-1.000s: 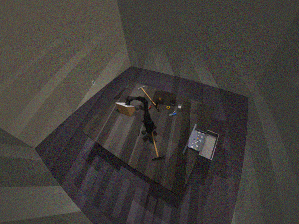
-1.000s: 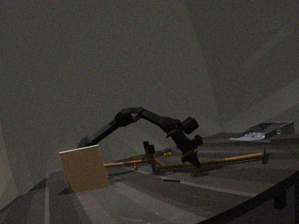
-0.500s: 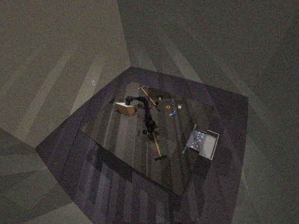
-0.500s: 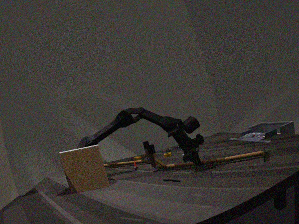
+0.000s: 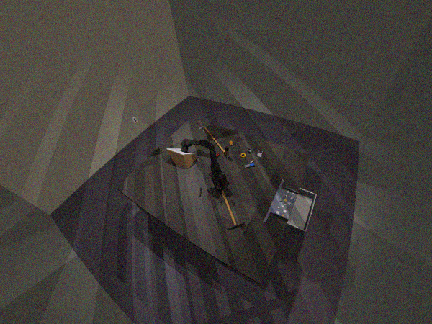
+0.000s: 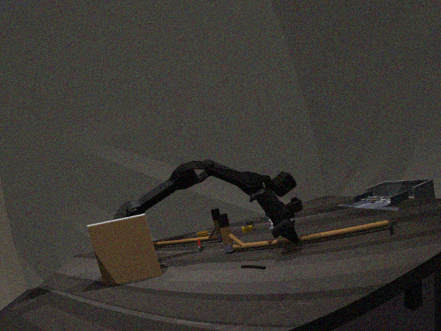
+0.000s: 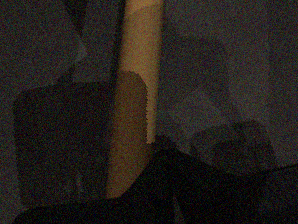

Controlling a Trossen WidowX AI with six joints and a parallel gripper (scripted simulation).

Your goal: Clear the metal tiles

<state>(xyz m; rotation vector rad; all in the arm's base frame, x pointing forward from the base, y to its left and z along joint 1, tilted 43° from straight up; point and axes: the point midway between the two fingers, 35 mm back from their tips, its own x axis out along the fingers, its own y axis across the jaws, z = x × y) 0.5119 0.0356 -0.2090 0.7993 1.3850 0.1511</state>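
My gripper tip is 2 cm short of the long scraper and 5 cm below it. Also, from my gripper tip: red-handled tool: 32 cm behind, 32 cm to the left; then blue piece: 3 cm ahead, 42 cm to the left; then yellow ring: 9 cm behind, 49 cm to the left.
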